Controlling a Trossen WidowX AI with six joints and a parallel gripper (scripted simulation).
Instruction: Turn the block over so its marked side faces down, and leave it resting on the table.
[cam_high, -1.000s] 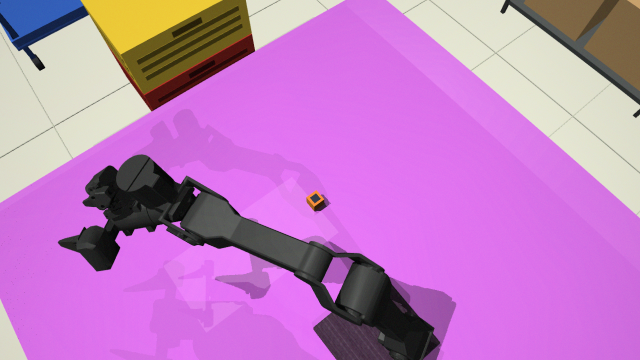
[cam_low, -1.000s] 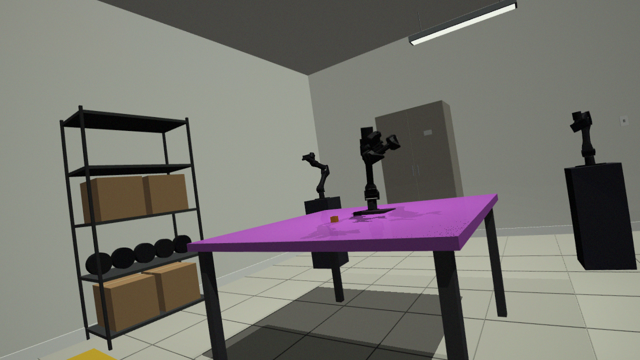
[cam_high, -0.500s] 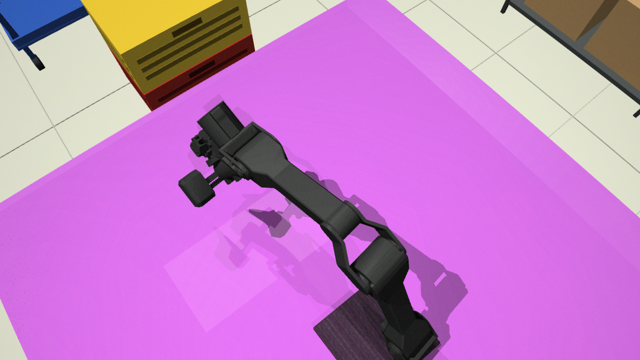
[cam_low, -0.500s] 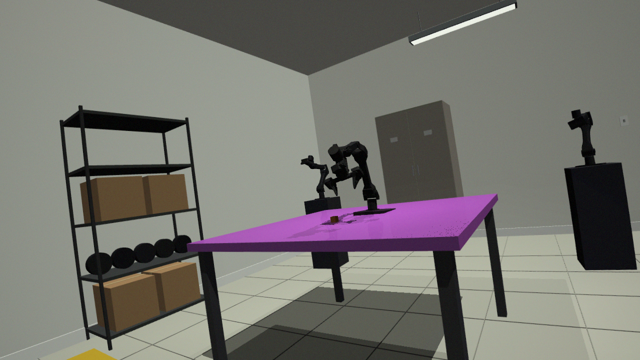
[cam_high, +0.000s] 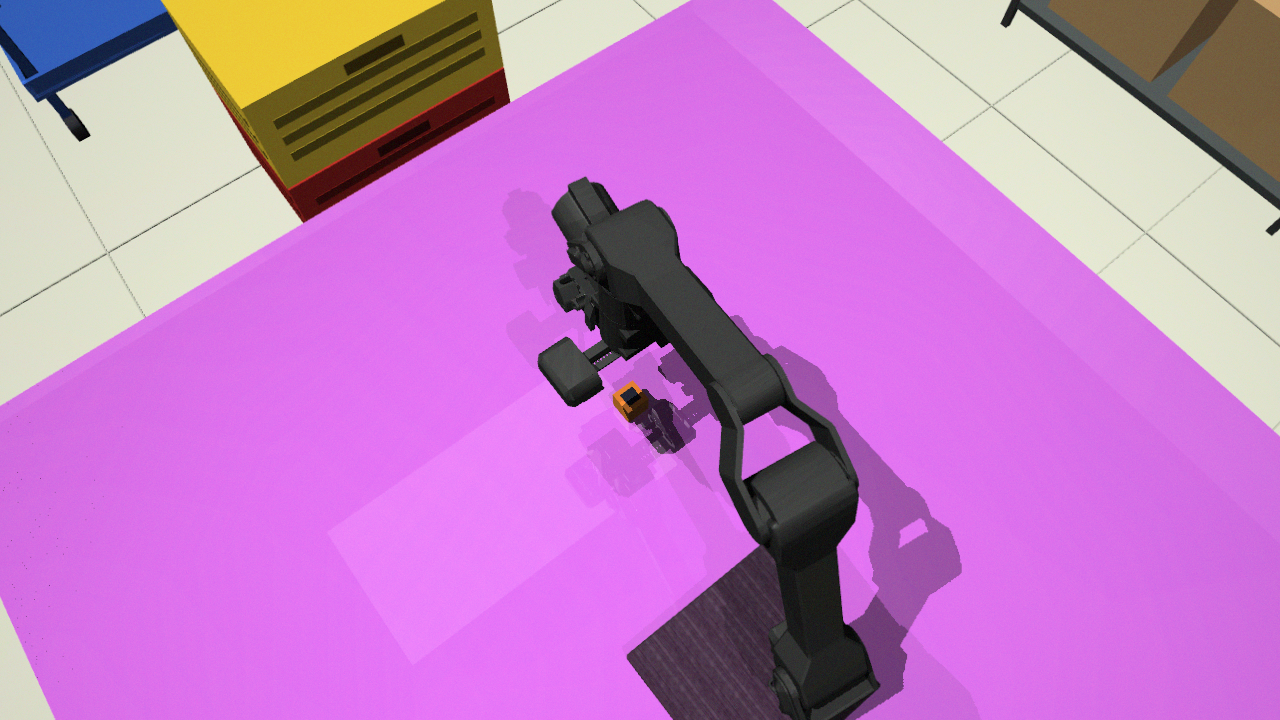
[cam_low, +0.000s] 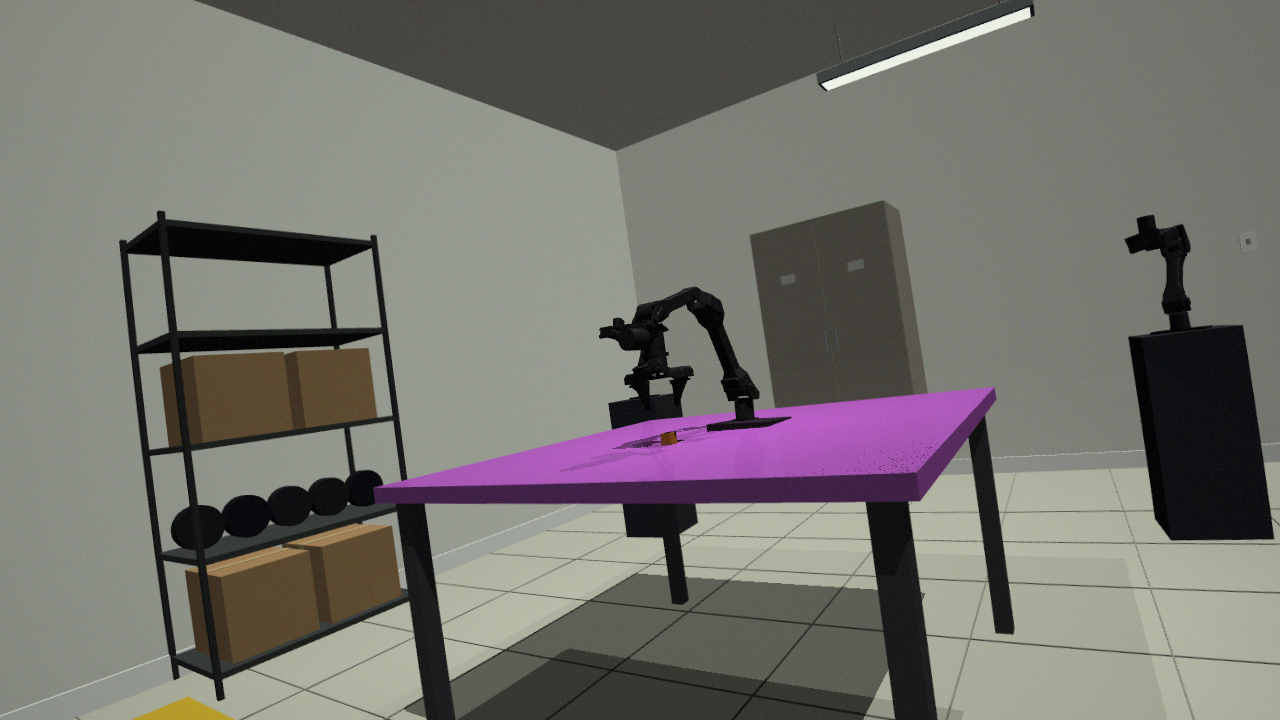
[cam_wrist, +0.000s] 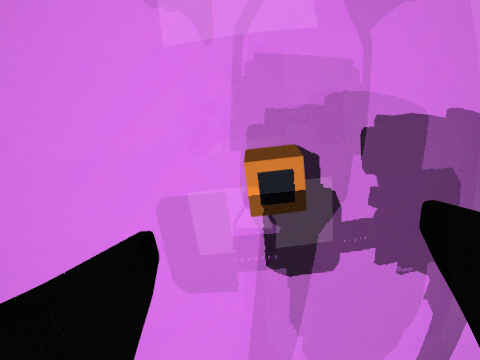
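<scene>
Now: the block 7 cm below my gripper tip and 1 cm behind it.
</scene>
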